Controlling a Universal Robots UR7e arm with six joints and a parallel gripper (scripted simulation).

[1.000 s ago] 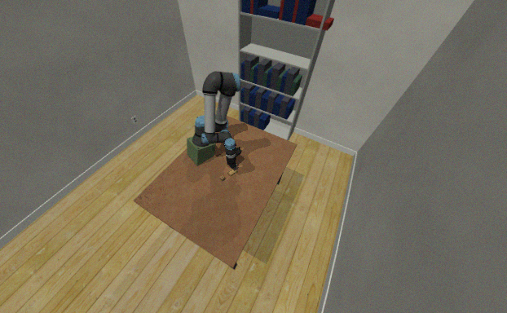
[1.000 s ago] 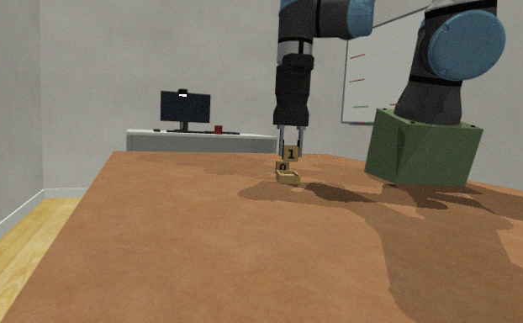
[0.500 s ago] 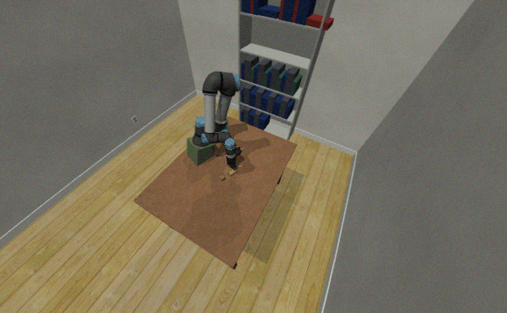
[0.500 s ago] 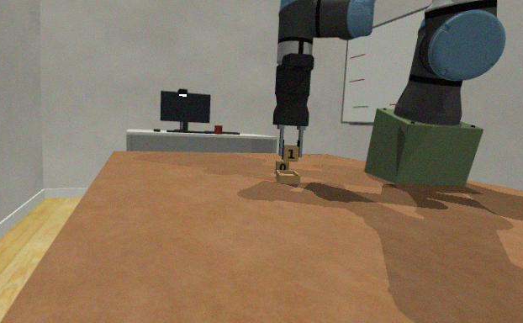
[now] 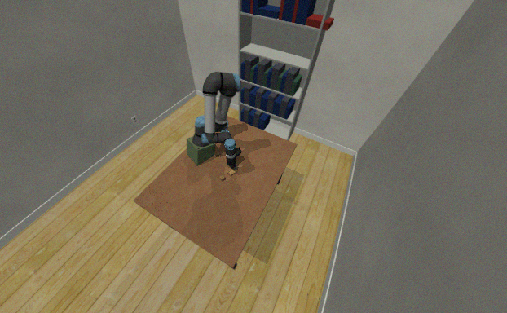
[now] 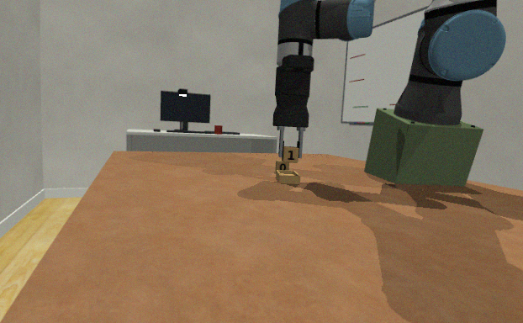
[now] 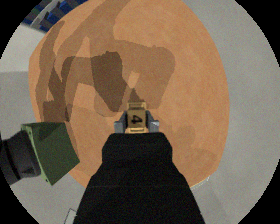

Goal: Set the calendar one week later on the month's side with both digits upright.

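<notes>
Now: the wooden tray 6 cm below my hand, 2 cm to the right of it and 1 cm behind it.
</notes>
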